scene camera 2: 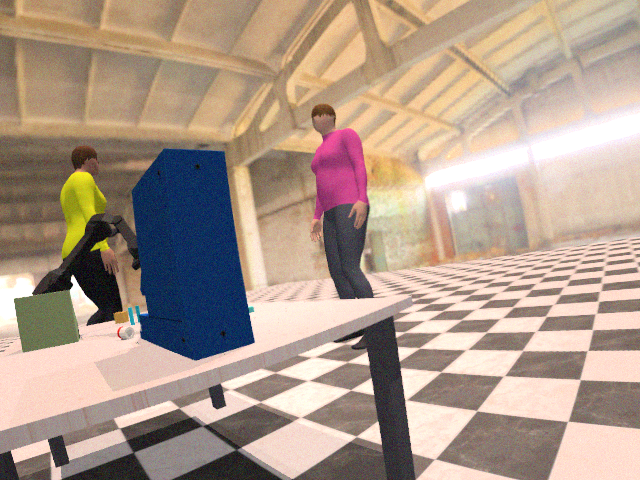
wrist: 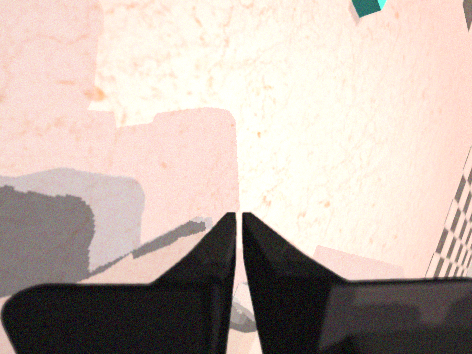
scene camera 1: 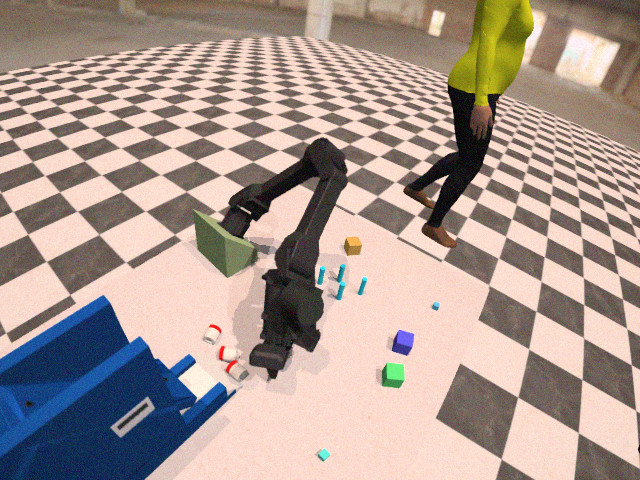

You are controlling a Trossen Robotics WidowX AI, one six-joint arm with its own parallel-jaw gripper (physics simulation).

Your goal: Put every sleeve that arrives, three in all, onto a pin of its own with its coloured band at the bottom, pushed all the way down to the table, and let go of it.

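Note:
Three white sleeves with red bands lie on their sides on the table by the chute's mouth: one (scene camera 1: 211,334) farther back, one (scene camera 1: 229,354) in the middle, and one (scene camera 1: 237,370) nearest the gripper. One sleeve (scene camera 2: 125,332) shows beside the blue housing in the second scene view. Several upright cyan pins (scene camera 1: 340,290) (scene camera 2: 131,315) stand bare behind the arm. My gripper (scene camera 1: 272,375) (wrist: 238,221) is shut with its tips together and holds no sleeve. It is above the table, to the right of the nearest sleeve. Its fingers hide much of the wrist view's lower part.
A tall blue housing (scene camera 1: 77,403) (scene camera 2: 191,248) with a white chute (scene camera 1: 197,381) stands by the sleeves. A green wedge block (scene camera 1: 219,250) (scene camera 2: 47,321) is near the arm's base. Orange (scene camera 1: 353,245), blue (scene camera 1: 403,342), green (scene camera 1: 393,375) and teal (scene camera 1: 324,454) (wrist: 368,6) cubes lie around.

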